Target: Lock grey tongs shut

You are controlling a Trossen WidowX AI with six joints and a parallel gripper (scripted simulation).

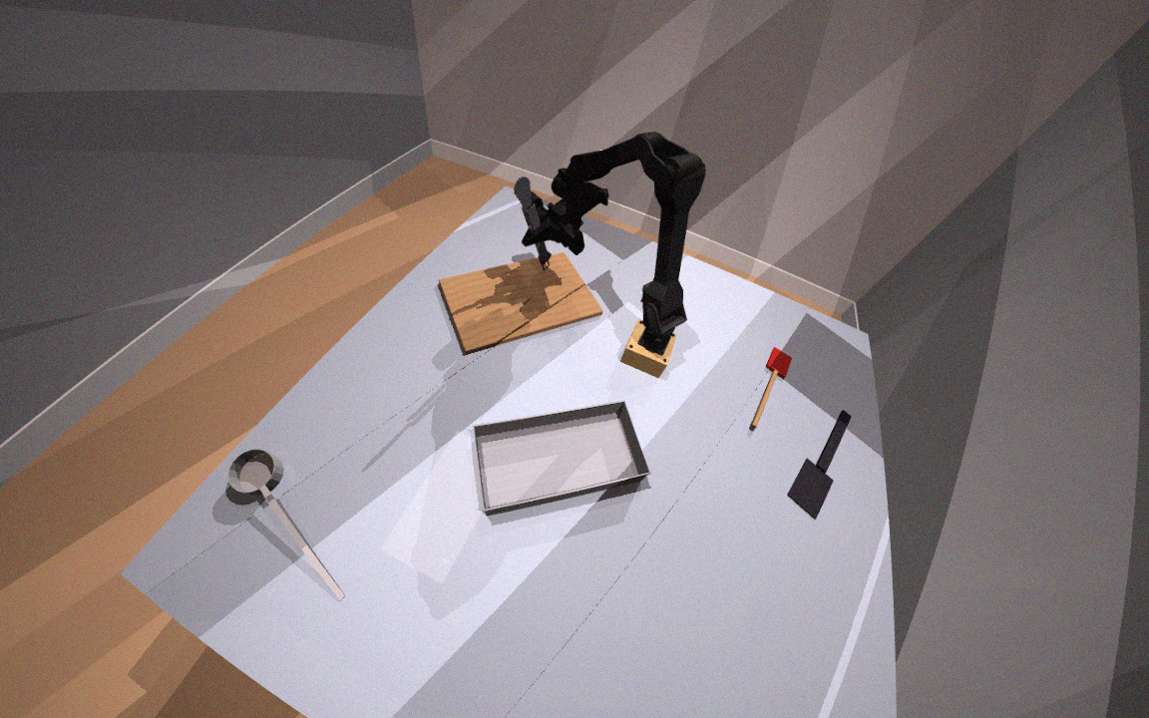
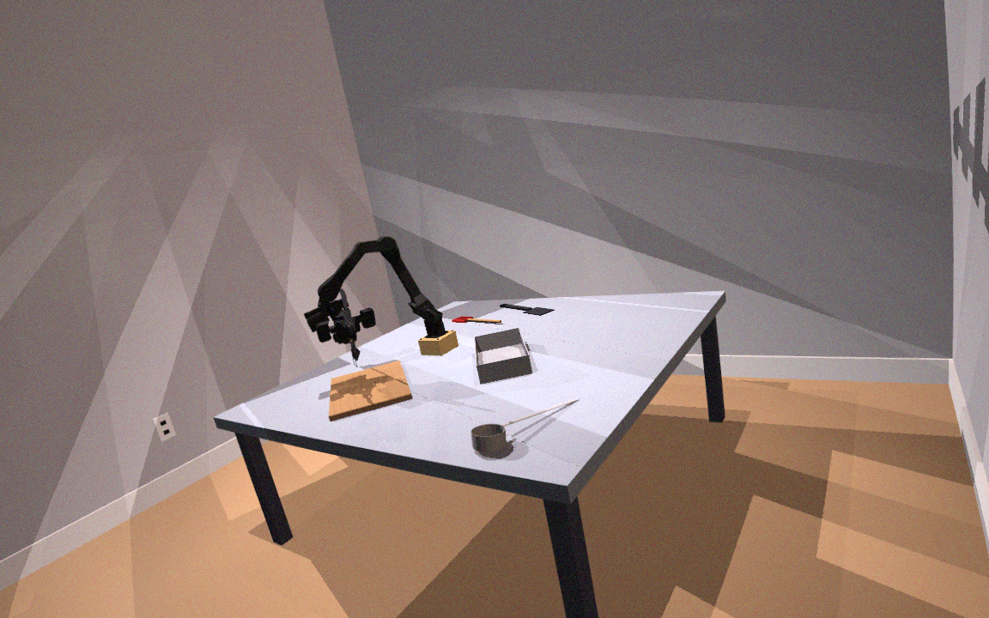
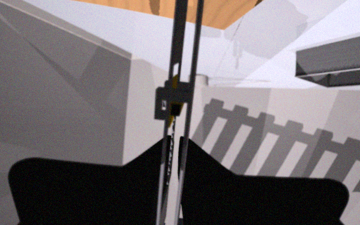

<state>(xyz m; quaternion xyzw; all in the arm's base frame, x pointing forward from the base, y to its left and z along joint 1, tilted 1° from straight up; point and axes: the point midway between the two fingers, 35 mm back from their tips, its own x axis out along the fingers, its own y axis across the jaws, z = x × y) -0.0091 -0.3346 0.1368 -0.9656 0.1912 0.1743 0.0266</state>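
Now: gripper tip 5 cm past the yellow piece, 2 cm to the right of it and 2 cm above it. The rest, counted from my gripper tip: wooden board (17 cm below); black spatula (3 cm ahead, 83 cm to the left, 17 cm below); roasting tin (32 cm ahead, 29 cm to the left, 15 cm below).
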